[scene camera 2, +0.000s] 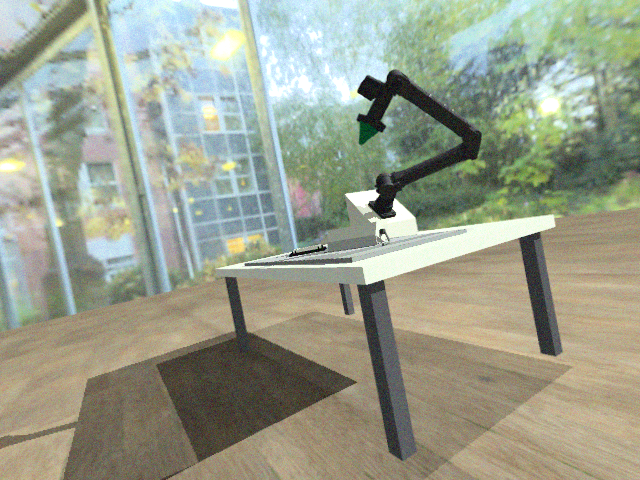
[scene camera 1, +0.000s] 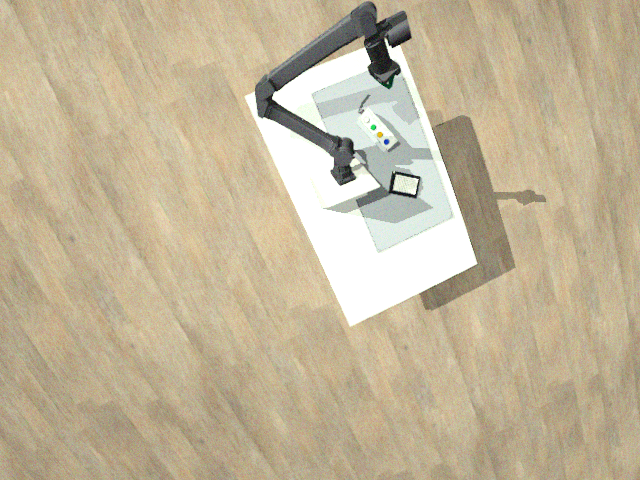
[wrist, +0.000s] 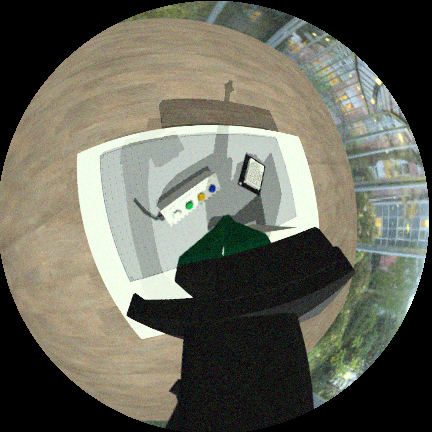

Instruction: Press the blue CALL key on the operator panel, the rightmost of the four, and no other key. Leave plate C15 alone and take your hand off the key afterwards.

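Pixels of known places: gripper, fingertip midpoint: (scene camera 2: pixel 360 144) (scene camera 1: pixel 390 87) (wrist: pixel 227 220); arm's base, link origin: (scene camera 2: pixel 381 210) (scene camera 1: pixel 342 175).
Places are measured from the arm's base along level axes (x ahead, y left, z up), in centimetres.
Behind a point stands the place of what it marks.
Observation:
The operator panel (scene camera 1: pixel 381 126) {x 29.2, y 15.7, z -5.2 cm} (wrist: pixel 190 194) {x 28.8, y 16.1, z -5.3 cm} is a white box with four round keys in a row: white, green, orange and blue. The blue key (scene camera 1: pixel 386 141) {x 29.4, y 8.1, z -6.1 cm} (wrist: pixel 212 188) {x 29.4, y 8.0, z -6.1 cm} is at the end nearer the plate. Plate C15 (scene camera 1: pixel 404 184) {x 32.9, y -16.2, z -10.7 cm} (wrist: pixel 254 172) {x 34.0, y -16.3, z -10.6 cm} is white in a black frame and lies apart from the panel; its label is not readable. My gripper (scene camera 1: pixel 388 86) {x 22.4, y 21.0, z 25.3 cm} (scene camera 2: pixel 360 143) {x 22.4, y 21.0, z 25.3 cm} (wrist: pixel 227 220) {x 22.4, y 21.0, z 25.3 cm} is shut and empty, its green fingers together and pointing down. It hangs high above the table, apart from the panel and its keys. In the wrist view all four keys show beyond the fingertips.
A grey mat (scene camera 1: pixel 382 232) {x 12.5, y -36.3, z -13.0 cm} (wrist: pixel 115 200) {x 34.1, y 42.0, z -13.1 cm} lies under the panel and plate on the white table (scene camera 1: pixel 351 279) {x -13.9, y -54.7, z -14.4 cm} (scene camera 2: pixel 449 248) {x 28.9, y 58.9, z -15.9 cm}. A dark cable (scene camera 1: pixel 364 103) {x 28.7, y 31.7, z -13.0 cm} (wrist: pixel 144 207) {x 28.9, y 31.8, z -13.0 cm} leaves the panel's white-key end. The arm stands on a white block (scene camera 1: pixel 330 193) {x -9.7, y -5.6, z 5.8 cm} (scene camera 2: pixel 403 224) {x -5.5, y 6.7, z -8.5 cm} beside the mat.

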